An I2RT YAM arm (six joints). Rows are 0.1 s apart.
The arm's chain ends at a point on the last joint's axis. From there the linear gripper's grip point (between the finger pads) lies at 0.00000 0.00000 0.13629 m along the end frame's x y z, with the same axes.
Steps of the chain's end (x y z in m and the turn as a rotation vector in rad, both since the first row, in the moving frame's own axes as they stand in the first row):
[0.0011, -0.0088, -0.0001, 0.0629, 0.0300, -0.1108]
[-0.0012, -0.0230, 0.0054, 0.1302, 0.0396, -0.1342]
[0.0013, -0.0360, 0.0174, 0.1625, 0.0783, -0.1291]
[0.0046, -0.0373, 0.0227, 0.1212, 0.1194, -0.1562]
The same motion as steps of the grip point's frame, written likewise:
[0.0047, -0.0176, -0.0004, 0.0629, 0.0300, -0.1108]
[0.0030, -0.0410, 0.0041, 0.1302, 0.0396, -0.1342]
[0.0105, -0.0587, 0.0152, 0.1625, 0.0783, -0.1291]
[0.0194, -0.0549, 0.0207, 0.1212, 0.1194, -0.1562]

